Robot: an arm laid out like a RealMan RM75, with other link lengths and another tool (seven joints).
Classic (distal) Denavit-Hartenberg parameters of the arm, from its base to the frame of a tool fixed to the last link. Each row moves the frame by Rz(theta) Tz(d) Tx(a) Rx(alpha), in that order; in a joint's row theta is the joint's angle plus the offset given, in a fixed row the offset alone. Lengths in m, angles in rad.
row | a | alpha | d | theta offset
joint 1 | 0.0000 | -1.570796 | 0.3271 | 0.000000
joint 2 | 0.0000 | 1.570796 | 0.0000 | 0.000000
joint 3 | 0.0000 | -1.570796 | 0.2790 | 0.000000
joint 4 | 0.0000 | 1.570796 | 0.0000 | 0.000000
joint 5 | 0.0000 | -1.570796 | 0.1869 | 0.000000
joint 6 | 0.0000 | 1.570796 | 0.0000 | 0.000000
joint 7 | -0.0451 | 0.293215 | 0.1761 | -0.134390
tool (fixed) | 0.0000 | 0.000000 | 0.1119 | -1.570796
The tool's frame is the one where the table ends.
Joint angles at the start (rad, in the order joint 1, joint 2, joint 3, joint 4, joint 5, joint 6, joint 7): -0.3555, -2.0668, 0.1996, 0.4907, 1.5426, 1.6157, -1.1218
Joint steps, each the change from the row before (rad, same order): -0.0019, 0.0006, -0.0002, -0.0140, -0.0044, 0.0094, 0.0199; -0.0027, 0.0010, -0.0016, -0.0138, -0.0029, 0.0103, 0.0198; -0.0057, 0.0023, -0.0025, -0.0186, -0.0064, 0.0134, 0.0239; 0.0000, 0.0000, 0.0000, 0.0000, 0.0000, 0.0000, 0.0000; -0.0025, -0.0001, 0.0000, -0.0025, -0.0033, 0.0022, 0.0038; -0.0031, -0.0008, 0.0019, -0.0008, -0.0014, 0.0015, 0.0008; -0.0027, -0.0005, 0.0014, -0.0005, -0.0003, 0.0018, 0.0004
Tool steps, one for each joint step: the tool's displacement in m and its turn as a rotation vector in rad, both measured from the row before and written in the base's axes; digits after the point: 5 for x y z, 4 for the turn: 0.00292, -0.00019, -0.00058, 0.0074, 0.0022, -0.0114; 0.00320, -0.00008, -0.00034, 0.0076, 0.0026, -0.0124; 0.00495, 0.00070, 0.00074, 0.0123, 0.0007, -0.0174; 0.00000, 0.00000, 0.00000, 0.0000, 0.0000, 0.0000; 0.00166, 0.00069, 0.00056, 0.0038, -0.0008, -0.0045; 0.00216, 0.00070, -0.00056, -0.0005, -0.0010, -0.0054; 0.00193, 0.00051, -0.00055, -0.0011, -0.0005, -0.0051
